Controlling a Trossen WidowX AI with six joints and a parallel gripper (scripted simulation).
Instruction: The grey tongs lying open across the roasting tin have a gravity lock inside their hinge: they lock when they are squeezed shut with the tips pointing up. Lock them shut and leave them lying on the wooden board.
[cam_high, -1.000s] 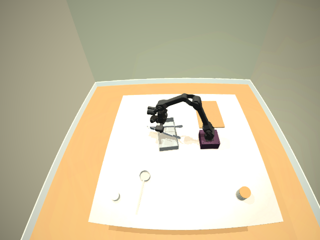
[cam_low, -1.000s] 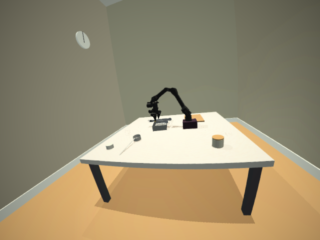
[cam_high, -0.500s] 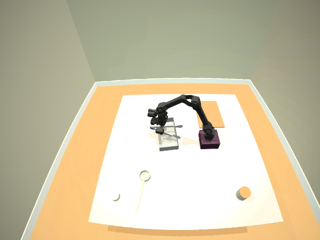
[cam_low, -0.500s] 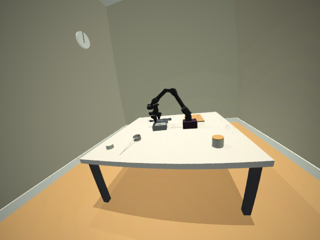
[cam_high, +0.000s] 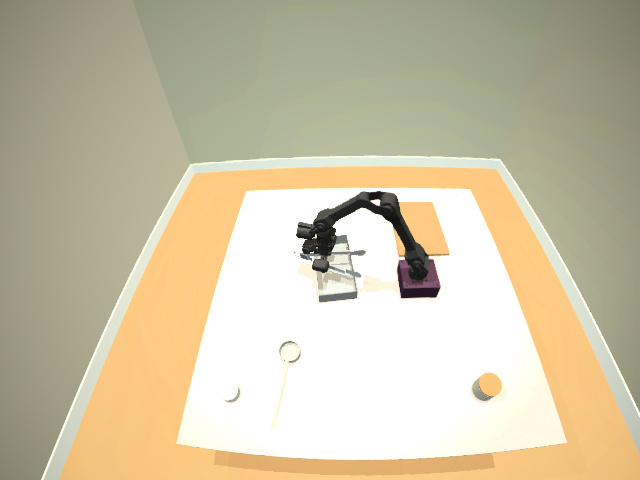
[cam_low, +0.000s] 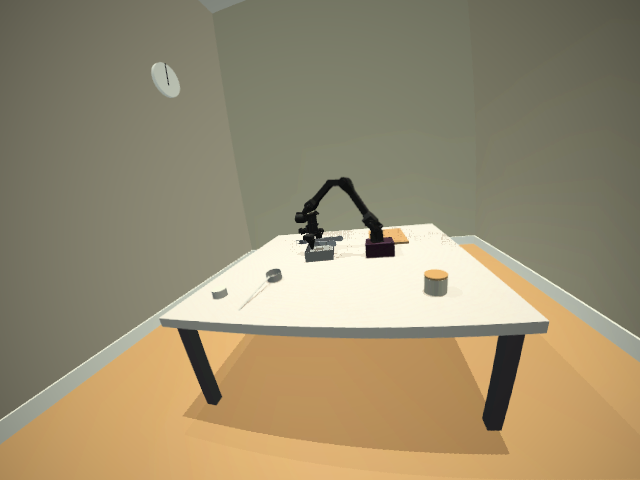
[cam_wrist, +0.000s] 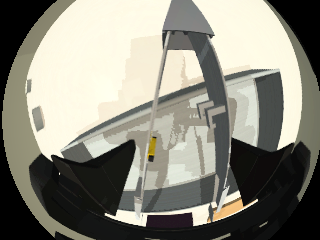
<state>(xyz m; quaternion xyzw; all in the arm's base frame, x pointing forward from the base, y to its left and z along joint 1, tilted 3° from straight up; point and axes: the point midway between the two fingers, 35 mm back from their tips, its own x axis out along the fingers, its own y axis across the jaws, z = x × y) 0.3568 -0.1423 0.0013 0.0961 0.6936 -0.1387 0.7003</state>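
Now: the grey roasting tin 30 mm behind my gripper tip, 20 mm to the left of it and 10 mm below it. The rest, counted from my gripper tip: white dish: 500 mm to the left, 380 mm ahead, 20 mm below; cork-lidded jar: 610 mm to the left, 490 mm behind; wooden board: 470 mm behind, 180 mm to the right, 30 mm below.
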